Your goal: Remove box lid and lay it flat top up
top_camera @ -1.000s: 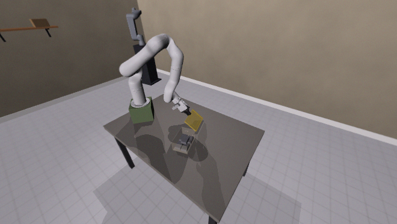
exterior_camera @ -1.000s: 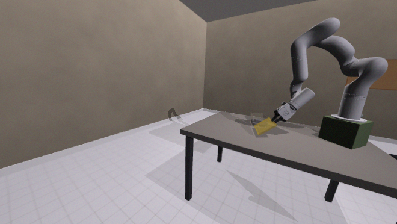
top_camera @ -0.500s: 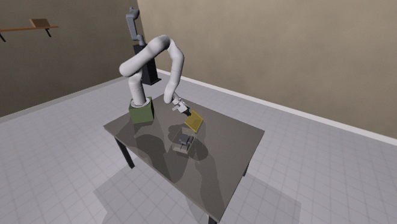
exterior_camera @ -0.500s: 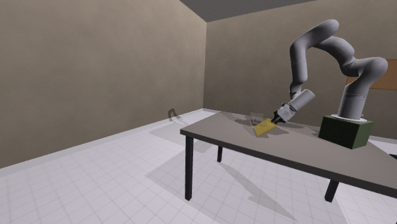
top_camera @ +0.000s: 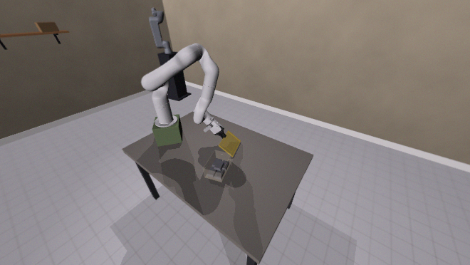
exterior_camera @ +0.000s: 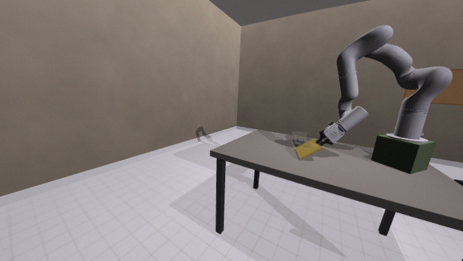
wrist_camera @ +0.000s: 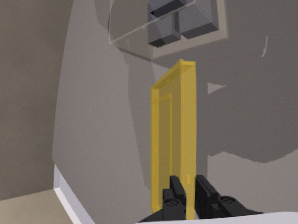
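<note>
Now: the yellow lid 7 cm ahead of my hand and 5 cm below it. From my hand the other things lie so: grey box (26 cm to the right, 11 cm ahead, 6 cm below).
</note>
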